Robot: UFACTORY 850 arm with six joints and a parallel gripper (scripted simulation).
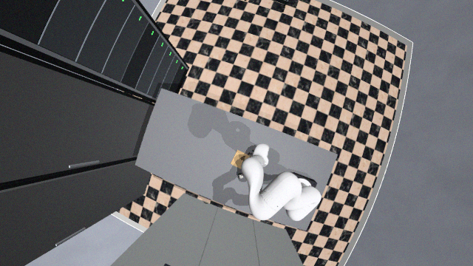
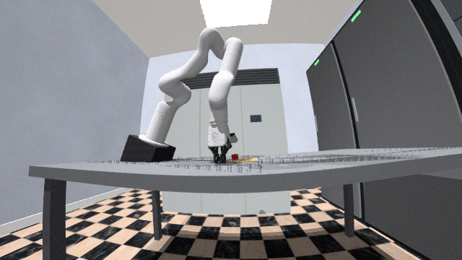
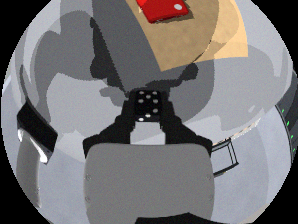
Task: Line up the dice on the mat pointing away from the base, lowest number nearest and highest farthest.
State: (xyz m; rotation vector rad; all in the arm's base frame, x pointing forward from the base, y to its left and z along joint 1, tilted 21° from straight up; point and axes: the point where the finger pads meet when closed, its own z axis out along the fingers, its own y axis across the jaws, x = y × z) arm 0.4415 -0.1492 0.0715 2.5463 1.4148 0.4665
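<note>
The tan mat is 11 cm ahead of my hand, 9 cm to the left of it and 2 cm below it. Round my hand: red die 7 cm ahead, 9 cm to the left; black die 1 cm below; white die 7 cm ahead, 22 cm to the left, 1 cm below.
</note>
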